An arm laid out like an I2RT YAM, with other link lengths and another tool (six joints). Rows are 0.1 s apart.
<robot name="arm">
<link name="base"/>
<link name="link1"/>
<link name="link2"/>
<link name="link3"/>
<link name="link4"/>
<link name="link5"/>
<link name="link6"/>
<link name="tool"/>
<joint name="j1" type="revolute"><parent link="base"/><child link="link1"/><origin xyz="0 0 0.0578" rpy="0 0 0"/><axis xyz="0 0 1"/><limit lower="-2.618" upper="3.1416"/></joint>
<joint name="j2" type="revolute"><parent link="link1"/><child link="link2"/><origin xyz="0.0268 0.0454 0.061" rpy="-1.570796 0 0"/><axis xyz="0 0 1"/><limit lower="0" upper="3.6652"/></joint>
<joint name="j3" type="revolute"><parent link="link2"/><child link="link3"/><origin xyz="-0.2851 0 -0.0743" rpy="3.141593 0 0"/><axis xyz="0 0 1"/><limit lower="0" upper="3.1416"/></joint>
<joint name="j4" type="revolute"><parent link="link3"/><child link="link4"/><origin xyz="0.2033 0.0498 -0.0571" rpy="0 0 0"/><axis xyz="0 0 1"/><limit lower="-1.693" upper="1.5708"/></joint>
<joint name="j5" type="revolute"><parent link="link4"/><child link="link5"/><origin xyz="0.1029 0.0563 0.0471" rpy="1.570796 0 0"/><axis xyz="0 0 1"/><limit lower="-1.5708" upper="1.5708"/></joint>
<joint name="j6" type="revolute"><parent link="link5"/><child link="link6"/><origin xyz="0.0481 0 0.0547" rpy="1.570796 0 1.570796"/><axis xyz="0 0 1"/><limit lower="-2.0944" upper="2.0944"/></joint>
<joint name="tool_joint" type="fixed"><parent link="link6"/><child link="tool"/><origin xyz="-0.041 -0.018 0.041" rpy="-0.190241 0 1.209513"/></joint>
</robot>
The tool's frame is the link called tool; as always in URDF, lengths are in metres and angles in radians.
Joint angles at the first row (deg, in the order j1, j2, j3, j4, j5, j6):
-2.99 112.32 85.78 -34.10 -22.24 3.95
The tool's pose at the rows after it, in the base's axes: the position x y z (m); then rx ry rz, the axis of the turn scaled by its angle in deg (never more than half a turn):
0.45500 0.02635 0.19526 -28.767 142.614 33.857
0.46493 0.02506 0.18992 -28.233 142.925 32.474
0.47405 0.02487 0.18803 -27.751 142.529 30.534
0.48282 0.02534 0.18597 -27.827 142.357 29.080
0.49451 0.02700 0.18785 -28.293 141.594 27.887
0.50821 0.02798 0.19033 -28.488 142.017 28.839
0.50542 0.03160 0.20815 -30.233 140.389 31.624
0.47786 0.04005 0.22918 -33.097 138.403 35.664
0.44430 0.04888 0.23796 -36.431 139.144 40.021
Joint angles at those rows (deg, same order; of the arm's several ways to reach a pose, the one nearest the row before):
-2.99 114.17 87.71 -33.58 -21.01 4.04
-2.90 116.10 89.47 -33.14 -19.87 4.31
-2.64 117.33 90.70 -32.00 -18.46 4.75
-2.37 118.82 92.54 -31.73 -17.41 4.75
-2.02 120.67 95.79 -32.08 -16.70 4.66
-1.93 123.92 102.38 -36.10 -17.22 4.66
-1.93 123.14 105.03 -39.10 -19.86 4.04
-1.58 117.35 100.04 -39.81 -23.46 3.08
-1.06 112.25 95.20 -43.14 -26.36 1.15

